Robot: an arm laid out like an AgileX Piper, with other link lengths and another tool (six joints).
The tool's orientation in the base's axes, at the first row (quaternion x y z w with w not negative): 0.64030, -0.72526, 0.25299, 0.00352
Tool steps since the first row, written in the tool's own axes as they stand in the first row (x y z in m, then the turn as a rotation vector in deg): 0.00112, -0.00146, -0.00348, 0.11, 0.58, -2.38; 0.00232, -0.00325, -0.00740, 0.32, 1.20, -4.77; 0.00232, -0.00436, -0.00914, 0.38, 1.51, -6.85; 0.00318, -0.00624, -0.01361, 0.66, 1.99, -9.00
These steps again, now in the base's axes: 0.00005, 0.00018, 0.00393, -1.32, 0.81, 1.90; 0.00025, 0.00043, 0.00839, -2.70, 1.54, 3.83; 0.00073, 0.00102, 0.01031, -3.66, 2.27, 5.55; 0.00089, 0.00178, 0.01518, -4.84, 2.83, 7.34
